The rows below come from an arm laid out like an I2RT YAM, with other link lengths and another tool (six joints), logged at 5 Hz.
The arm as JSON. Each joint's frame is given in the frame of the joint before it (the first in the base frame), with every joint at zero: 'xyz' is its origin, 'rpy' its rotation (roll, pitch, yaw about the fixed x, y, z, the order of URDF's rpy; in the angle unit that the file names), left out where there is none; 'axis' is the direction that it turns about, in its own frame. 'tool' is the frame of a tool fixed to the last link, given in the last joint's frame.
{
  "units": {
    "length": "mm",
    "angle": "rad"
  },
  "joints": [
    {
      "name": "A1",
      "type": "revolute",
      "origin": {
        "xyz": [
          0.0,
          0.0,
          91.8
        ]
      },
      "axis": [
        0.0,
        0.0,
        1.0
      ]
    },
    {
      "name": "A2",
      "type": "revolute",
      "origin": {
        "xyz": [
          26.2,
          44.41,
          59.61
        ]
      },
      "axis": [
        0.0,
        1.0,
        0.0
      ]
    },
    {
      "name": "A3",
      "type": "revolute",
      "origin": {
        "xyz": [
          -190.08,
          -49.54,
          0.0
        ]
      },
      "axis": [
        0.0,
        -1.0,
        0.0
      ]
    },
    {
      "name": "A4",
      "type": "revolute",
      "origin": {
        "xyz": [
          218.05,
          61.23,
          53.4
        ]
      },
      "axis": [
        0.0,
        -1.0,
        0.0
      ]
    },
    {
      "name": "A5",
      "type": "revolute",
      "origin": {
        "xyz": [
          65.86,
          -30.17,
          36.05
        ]
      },
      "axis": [
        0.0,
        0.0,
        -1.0
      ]
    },
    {
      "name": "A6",
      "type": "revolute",
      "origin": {
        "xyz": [
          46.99,
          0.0,
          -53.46
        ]
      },
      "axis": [
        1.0,
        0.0,
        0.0
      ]
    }
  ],
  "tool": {
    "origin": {
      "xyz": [
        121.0,
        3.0,
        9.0
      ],
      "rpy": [
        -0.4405,
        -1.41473,
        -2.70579
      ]
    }
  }
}
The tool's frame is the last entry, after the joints.
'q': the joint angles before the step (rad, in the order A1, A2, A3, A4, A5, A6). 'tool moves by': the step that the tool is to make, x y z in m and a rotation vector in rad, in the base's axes. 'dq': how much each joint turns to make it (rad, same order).
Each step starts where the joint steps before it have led.
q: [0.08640 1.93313 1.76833 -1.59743 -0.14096 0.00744]
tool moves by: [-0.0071 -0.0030 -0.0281 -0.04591 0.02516 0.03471]
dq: [0.01986 0.00173 -0.12604 0.09764 0.04540 -0.00570]
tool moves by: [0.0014 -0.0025 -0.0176 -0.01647 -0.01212 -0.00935]
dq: [0.00011 0.00035 -0.07404 0.08584 0.01523 0.01307]
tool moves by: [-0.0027 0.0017 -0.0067 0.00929 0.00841 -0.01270]
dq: [-0.00012 -0.00035 -0.03319 0.02634 -0.01256 0.01019]
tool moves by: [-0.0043 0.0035 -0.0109 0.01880 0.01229 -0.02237]
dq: [0.00008 0.00037 -0.05325 0.04524 -0.02443 0.01763]
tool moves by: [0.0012 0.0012 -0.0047 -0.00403 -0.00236 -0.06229]
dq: [0.00021 -0.00010 -0.01955 0.02897 -0.00950 0.06239]
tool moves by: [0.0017 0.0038 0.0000 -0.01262 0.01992 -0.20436]
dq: [0.00017 -0.00015 -0.00036 0.00824 -0.03285 0.20425]
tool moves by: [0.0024 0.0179 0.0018 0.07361 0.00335 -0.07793]
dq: [0.01319 0.00013 0.00034 0.02036 -0.08999 0.07652]
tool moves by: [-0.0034 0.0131 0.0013 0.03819 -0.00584 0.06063]
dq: [0.03082 0.00012 -0.00010 0.00134 -0.03089 -0.03746]
